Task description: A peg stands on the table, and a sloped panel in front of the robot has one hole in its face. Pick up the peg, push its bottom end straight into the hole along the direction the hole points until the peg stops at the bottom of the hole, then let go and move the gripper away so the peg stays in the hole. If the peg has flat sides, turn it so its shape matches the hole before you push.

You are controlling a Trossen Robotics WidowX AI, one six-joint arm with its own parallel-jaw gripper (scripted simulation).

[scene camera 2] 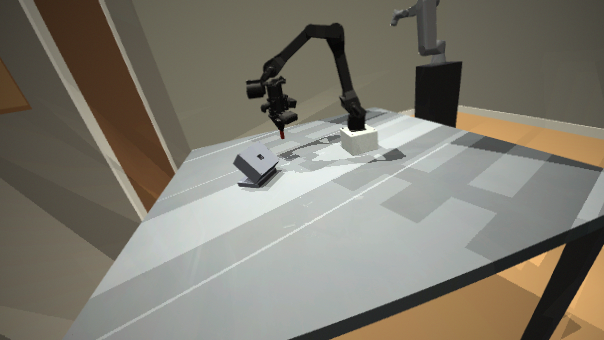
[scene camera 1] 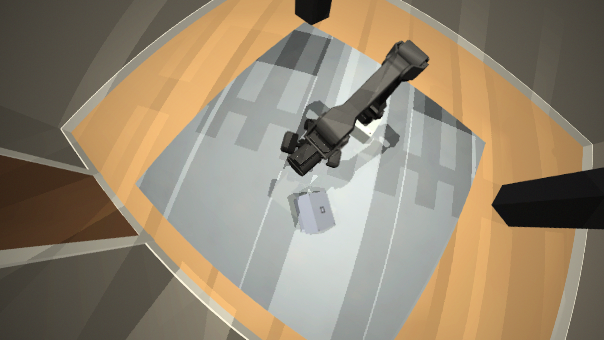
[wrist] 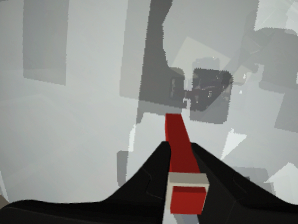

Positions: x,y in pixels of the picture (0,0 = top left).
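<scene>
A red square peg (wrist: pixel 187 189) is held by my gripper (scene camera 2: pixel 281 130).
</scene>
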